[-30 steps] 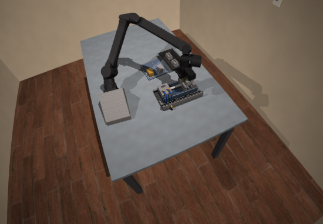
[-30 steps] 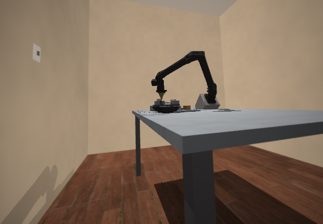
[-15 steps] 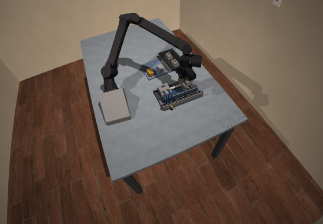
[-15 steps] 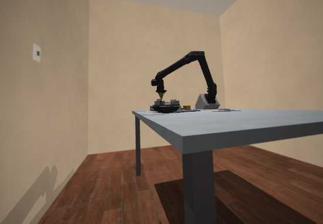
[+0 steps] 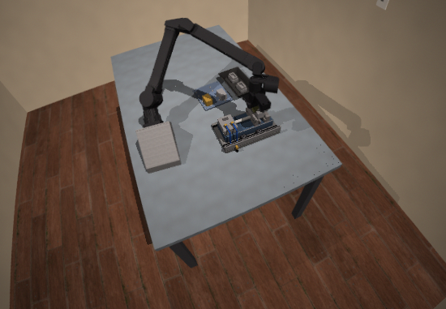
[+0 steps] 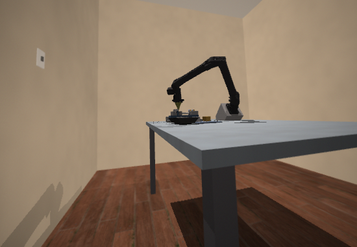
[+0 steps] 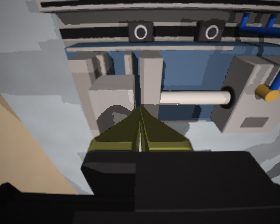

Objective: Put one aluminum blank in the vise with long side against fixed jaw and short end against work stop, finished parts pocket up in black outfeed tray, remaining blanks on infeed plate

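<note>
Right now the blue vise base is 7 cm below my hand, 5 cm behind it and 1 cm to the right of it. Round my hand: yellow brass blank: 24 cm to the left, 18 cm behind, 9 cm below.
</note>
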